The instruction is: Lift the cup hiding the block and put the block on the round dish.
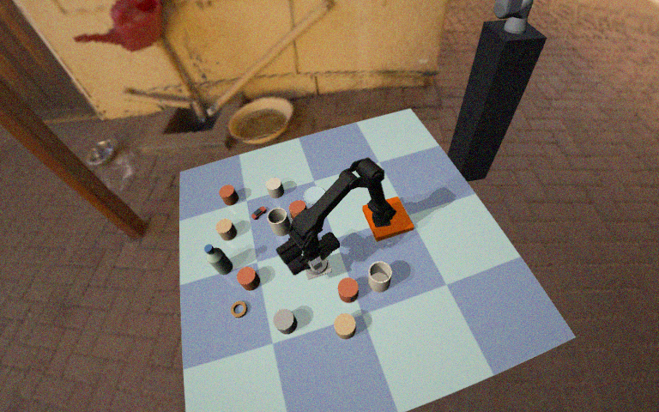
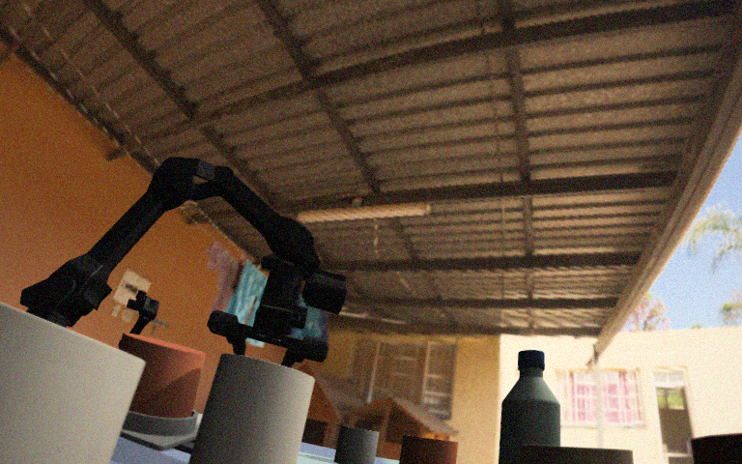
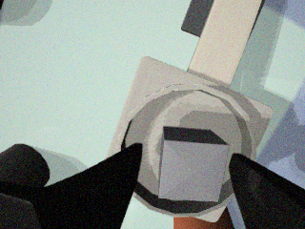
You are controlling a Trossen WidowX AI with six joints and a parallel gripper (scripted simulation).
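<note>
Right now my gripper tip is 3 cm past the pale round dish, 37 cm to the left of it and 8 cm above it. Round my gripper tip: grey balance 2 cm ahead, 12 cm to the right, 5 cm below; bottle 37 cm ahead, 8 cm to the right, 3 cm above; pale grey block right at my gripper tip.
</note>
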